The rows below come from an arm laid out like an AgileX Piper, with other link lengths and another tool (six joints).
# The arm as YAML. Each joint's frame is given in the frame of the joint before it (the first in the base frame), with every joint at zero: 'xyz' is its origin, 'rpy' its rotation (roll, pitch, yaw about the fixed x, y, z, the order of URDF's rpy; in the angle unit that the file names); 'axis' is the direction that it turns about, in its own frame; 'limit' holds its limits. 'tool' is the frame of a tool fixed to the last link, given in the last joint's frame.
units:
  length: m
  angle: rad
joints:
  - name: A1
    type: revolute
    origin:
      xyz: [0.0, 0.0, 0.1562]
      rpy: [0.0, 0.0, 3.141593]
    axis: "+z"
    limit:
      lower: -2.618
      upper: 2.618
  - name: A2
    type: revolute
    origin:
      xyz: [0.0, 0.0, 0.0]
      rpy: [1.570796, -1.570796, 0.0]
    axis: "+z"
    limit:
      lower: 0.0
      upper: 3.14
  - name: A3
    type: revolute
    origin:
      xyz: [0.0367, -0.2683, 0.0]
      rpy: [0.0, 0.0, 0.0]
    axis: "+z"
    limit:
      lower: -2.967
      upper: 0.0
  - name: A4
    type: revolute
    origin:
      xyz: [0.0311, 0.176, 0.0]
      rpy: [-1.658, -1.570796, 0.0]
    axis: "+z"
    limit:
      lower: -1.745
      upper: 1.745
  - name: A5
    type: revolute
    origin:
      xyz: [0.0, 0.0, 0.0]
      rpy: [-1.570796, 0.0, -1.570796]
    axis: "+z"
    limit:
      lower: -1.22
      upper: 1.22
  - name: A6
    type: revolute
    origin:
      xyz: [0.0, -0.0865, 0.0]
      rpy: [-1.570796, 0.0, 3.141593]
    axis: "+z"
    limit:
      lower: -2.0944
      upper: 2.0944
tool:
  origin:
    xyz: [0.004, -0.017, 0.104]
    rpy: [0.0, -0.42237, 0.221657]
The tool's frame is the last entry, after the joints.
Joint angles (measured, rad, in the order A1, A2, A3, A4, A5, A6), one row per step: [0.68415, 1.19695, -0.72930, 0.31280, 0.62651, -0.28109]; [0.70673, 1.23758, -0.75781, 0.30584, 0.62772, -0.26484]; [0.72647, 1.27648, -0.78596, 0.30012, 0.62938, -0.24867]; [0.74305, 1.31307, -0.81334, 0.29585, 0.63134, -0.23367]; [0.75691, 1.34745, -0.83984, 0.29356, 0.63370, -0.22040]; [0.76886, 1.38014, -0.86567, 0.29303, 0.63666, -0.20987]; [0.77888, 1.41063, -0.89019, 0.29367, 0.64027, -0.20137]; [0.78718, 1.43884, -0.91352, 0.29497, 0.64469, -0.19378]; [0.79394, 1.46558, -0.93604, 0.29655, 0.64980, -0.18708]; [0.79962, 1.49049, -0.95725, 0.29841, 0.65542, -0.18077]
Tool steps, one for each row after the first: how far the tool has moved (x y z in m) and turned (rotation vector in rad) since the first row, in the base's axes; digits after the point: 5 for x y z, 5 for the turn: [0.00272, 0.00771, -0.00125, -0.00848, 0.01399, 0.01217]; [0.00545, 0.01522, -0.00260, -0.01581, 0.02771, 0.02116]; [0.00824, 0.02238, -0.00395, -0.02191, 0.04061, 0.02741]; [0.01097, 0.02921, -0.00530, -0.02668, 0.05308, 0.03167]; [0.01355, 0.03581, -0.00670, -0.03083, 0.06495, 0.03572]; [0.01593, 0.04195, -0.00817, -0.03463, 0.07639, 0.03922]; [0.01815, 0.04762, -0.00963, -0.03804, 0.08761, 0.04168]; [0.02031, 0.05288, -0.01116, -0.04150, 0.09862, 0.04340]; [0.02229, 0.05770, -0.01274, -0.04487, 0.10963, 0.04436]
